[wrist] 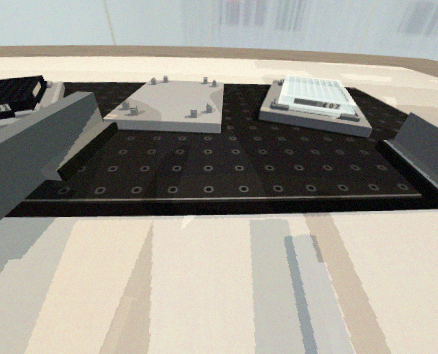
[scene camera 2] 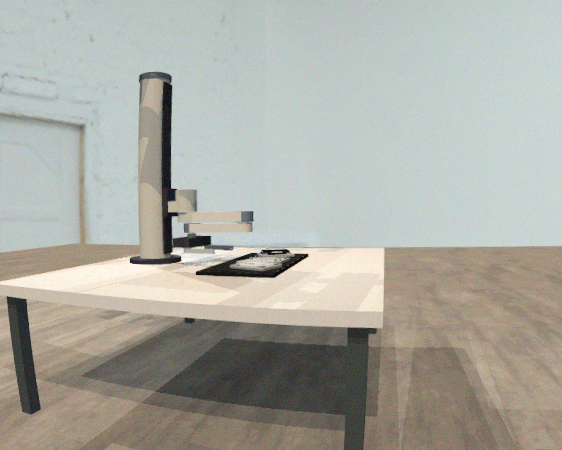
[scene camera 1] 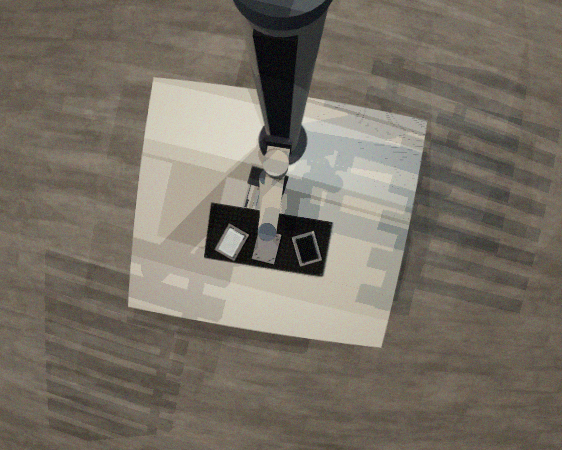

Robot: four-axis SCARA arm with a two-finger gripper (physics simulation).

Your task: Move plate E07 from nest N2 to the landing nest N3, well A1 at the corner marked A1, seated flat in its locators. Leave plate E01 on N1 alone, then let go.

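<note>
Plate E07, pale and clear with a readable label, sits on nest N2, at the right in the wrist view. The middle nest, N3, is bare grey with small upright locators; a faint orange mark shows at its near left corner, too small to read. Black plate E01 sits on nest N1, partly cut off in the wrist view. My gripper is open and empty, low on the column side of the nests. The arm mostly hides it from above.
The nests stand in a row on a black perforated board with a raised near edge. The board lies on the pale table. The arm's column stands behind the gripper, and its links reach over the board.
</note>
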